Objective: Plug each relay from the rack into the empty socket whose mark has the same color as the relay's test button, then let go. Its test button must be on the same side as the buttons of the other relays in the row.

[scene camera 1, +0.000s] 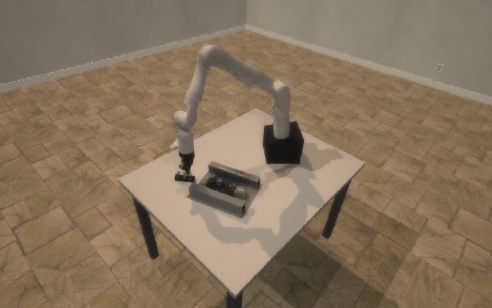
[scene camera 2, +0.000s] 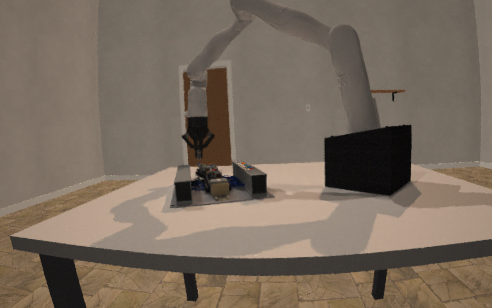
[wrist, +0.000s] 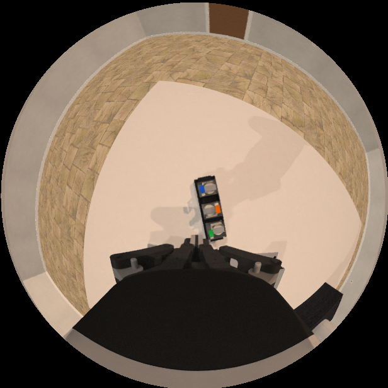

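Seen in the pictures: gripper, fingertip midpoint: [scene camera 1: 188, 173] [scene camera 2: 198, 159]; arm's base, link origin: [scene camera 1: 281, 134] [scene camera 2: 362, 132].
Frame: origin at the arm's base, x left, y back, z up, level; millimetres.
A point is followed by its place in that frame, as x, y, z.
The black rack [scene camera 1: 185, 178] {-295, -519, -135} [wrist: 209, 199] holds three relays. In the wrist view, a relay with a blue test button [wrist: 208, 188] is at the far end, one with an orange button [wrist: 211, 210] in the middle and one with a green button [wrist: 216, 230] at the near end. The blue and green buttons are on the left, the orange one on the right. My gripper [scene camera 2: 199, 156] {-269, -520, -84} [wrist: 196, 241] is shut and empty, above the table close to the rack's near end. The socket row [scene camera 1: 220, 185] {-98, -460, -117} [scene camera 2: 210, 172] {-98, -460, -108} stands on the panel; its individual sockets are too small to read.
Two grey wire ducts flank the row: the plain duct [scene camera 1: 219, 199] {-30, -553, -99} [scene camera 2: 183, 181] {83, -509, -96} and the duct with coloured marks [scene camera 1: 245, 177] {-14, -350, -95} [scene camera 2: 256, 181] {54, -326, -112}. A beige end block [scene camera 2: 220, 188] {37, -421, -129} sits at the row's end. The black robot base [scene camera 1: 283, 145] {52, -66, -18} [scene camera 2: 367, 160] {91, -34, -70} stands on the table [scene camera 1: 280, 215] {245, -414, -157} [scene camera 2: 295, 235] {305, -279, -157}.
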